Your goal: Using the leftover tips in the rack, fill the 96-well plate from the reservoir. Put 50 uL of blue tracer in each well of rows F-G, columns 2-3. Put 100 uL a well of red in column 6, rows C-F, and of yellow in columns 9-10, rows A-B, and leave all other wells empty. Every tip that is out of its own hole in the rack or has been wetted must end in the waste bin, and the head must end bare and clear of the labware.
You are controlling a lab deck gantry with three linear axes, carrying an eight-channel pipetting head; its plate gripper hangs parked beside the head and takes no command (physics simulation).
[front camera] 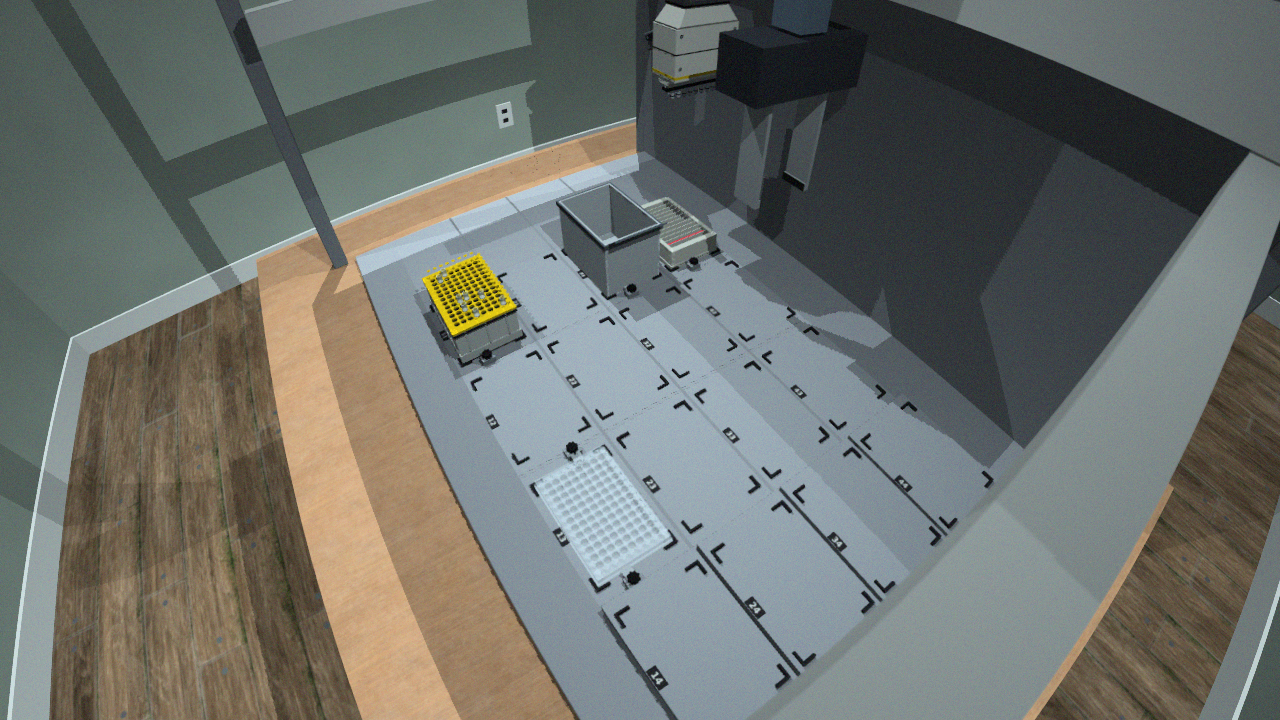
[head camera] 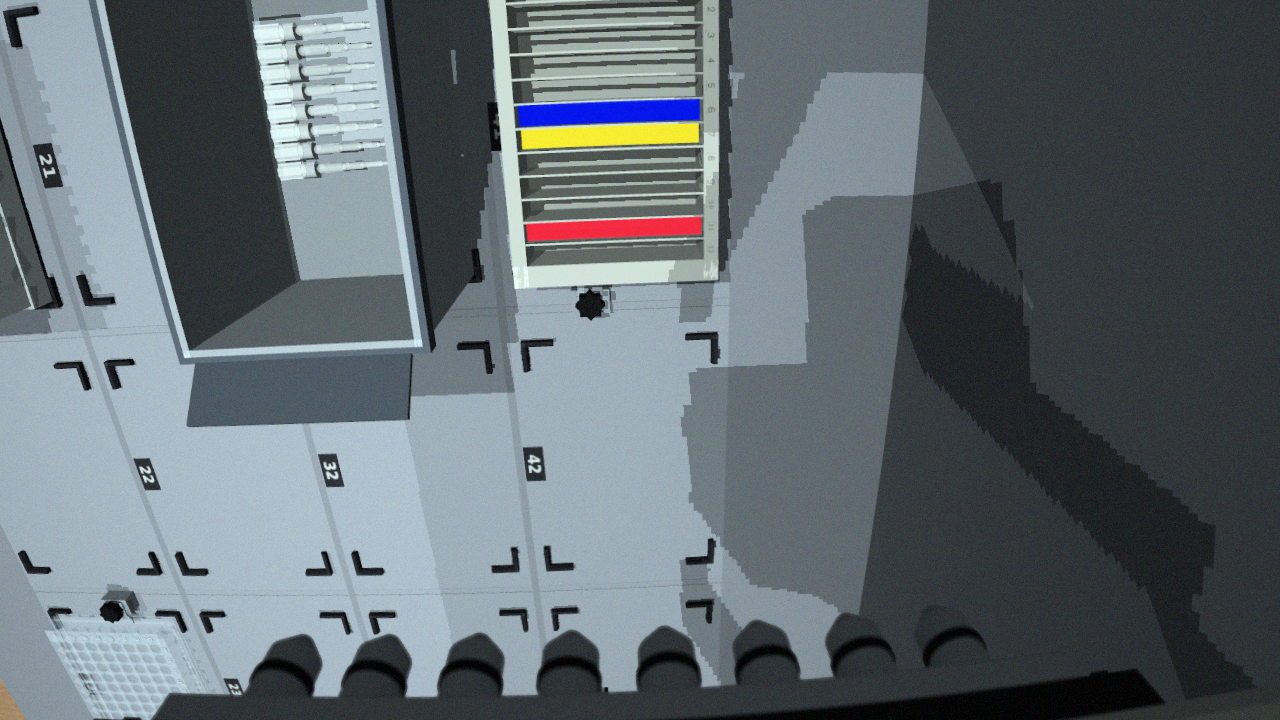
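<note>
The pipetting head (front camera: 694,44) hangs high at the back; its dark channel ends (head camera: 570,662) line the bottom of the head view, with no tips visible on them. The parked plate gripper (front camera: 773,191) is open and empty, fingers apart. The reservoir (front camera: 699,253) (head camera: 617,273) holds blue (head camera: 608,113), yellow (head camera: 608,136) and red (head camera: 613,229) strips. Several pale tips (head camera: 322,109) lie in a neat row inside the waste bin (front camera: 631,266) (head camera: 308,349). The yellow rack (front camera: 487,326) bears a few scattered clear tips. The pale 96-well plate (front camera: 601,514) (head camera: 129,671) shows no colour.
The tall waste bin stands between the rack and the reservoir. Black clamp knobs (front camera: 571,447) (front camera: 632,578) (head camera: 110,611) sit beside the plate, and another knob (head camera: 589,305) is in front of the reservoir. A dark wall (front camera: 895,241) rises behind the deck.
</note>
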